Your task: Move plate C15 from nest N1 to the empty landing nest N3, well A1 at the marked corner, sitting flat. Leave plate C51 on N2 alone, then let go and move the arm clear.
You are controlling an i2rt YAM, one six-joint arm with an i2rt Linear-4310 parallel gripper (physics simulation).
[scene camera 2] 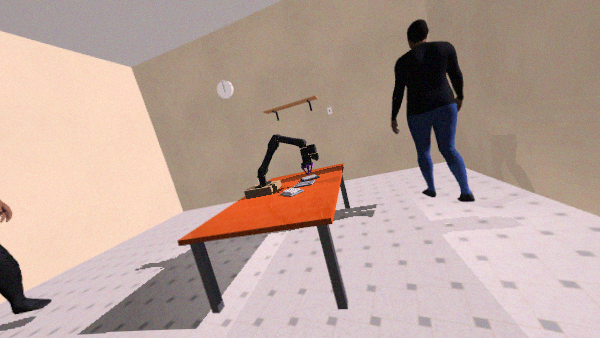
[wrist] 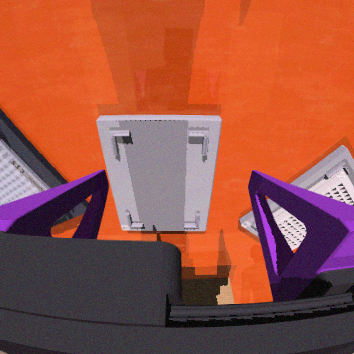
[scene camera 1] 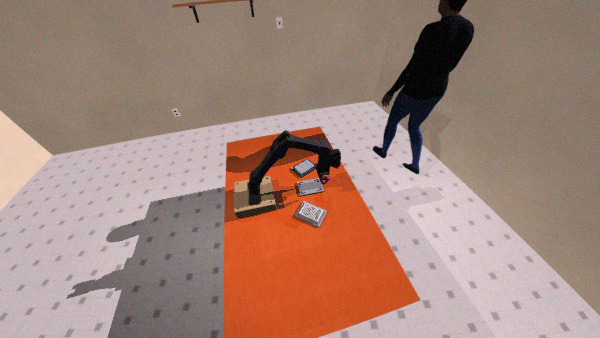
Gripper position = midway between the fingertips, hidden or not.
My gripper (wrist: 178, 177) is open and holds nothing. Also in view: a plate nest (wrist: 24, 149).
